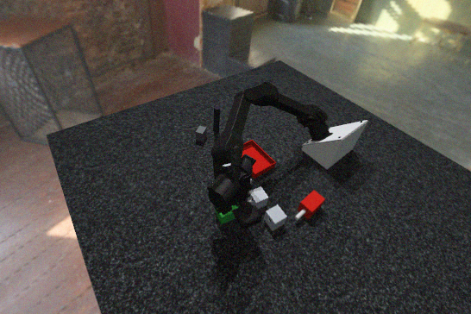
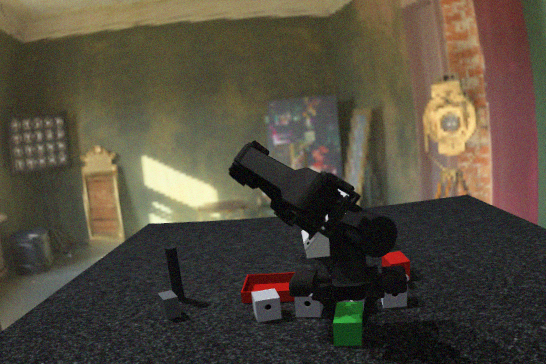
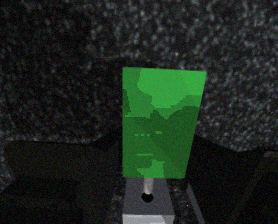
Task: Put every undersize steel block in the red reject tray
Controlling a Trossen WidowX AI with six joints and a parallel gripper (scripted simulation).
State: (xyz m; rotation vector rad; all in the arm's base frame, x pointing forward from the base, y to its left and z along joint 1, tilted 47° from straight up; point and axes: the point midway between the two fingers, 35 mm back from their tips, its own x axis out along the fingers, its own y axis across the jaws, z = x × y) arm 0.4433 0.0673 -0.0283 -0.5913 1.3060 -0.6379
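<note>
My gripper tip is 1 cm past the green gauge and 2 cm below it. From my gripper tip the other things lie so: red reject tray (18 cm behind, 15 cm to the right); red gauge (19 cm behind, 12 cm to the left, 2 cm above).
</note>
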